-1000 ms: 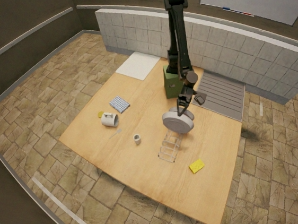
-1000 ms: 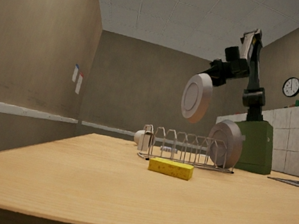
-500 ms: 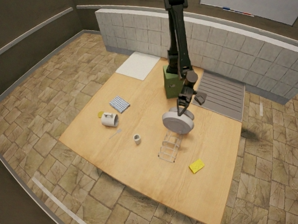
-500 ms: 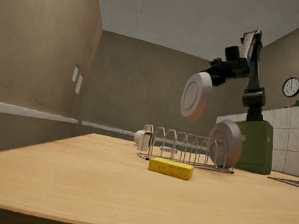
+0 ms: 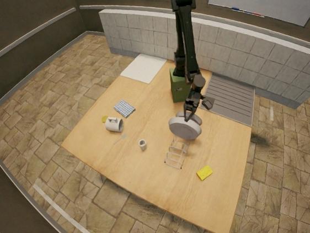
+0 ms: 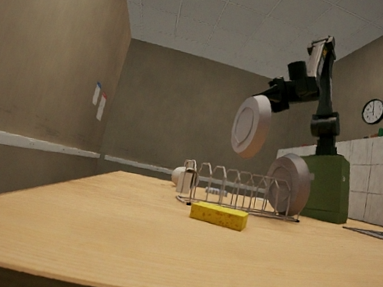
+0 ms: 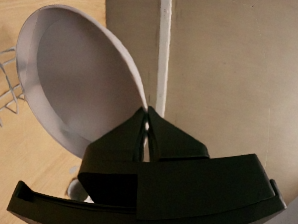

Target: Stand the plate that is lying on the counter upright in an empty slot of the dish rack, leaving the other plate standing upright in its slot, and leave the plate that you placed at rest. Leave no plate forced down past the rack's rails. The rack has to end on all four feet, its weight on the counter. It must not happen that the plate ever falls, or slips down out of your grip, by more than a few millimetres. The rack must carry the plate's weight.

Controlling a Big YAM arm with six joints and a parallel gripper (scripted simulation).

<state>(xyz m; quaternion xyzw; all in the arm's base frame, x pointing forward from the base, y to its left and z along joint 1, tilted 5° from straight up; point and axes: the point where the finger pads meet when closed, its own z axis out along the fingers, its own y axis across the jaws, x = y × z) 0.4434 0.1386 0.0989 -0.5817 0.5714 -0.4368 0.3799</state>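
Now: hand 1 cm past the rack and 28 cm above it. From my hand the other things lie so: small cup (9 cm ahead, 23 cm to the right, 31 cm below); then spoon (9 cm ahead, 41 cm to the right, 33 cm below); then white mug (3 cm ahead, 50 cm to the right, 28 cm below).
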